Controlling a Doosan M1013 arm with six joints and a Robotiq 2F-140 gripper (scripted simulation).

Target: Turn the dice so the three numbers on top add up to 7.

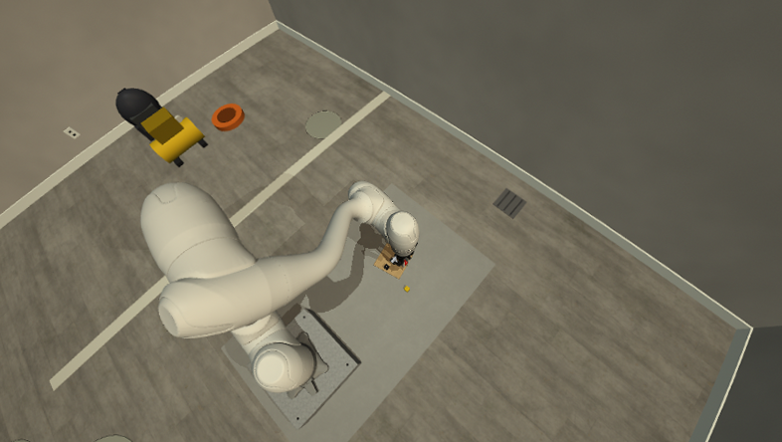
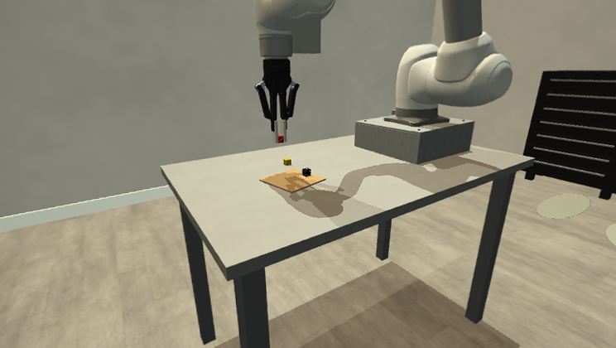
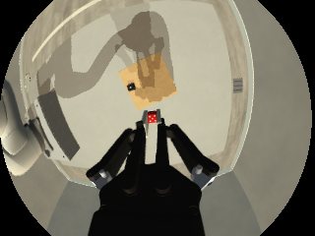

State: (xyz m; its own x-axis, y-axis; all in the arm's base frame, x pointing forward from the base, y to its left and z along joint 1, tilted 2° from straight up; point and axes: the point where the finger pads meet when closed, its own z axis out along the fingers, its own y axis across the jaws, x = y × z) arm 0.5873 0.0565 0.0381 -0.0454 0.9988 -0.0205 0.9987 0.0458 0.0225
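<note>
Right now my hand is 13 cm above the tan mat, 7 cm to the right of it and 1 cm past it. Also, from my hand: yellow die 13 cm below, 8 cm to the right, 5 cm behind; then red die 2 cm below; then small white die 12 cm below, 6 cm to the left, 6 cm behind.
</note>
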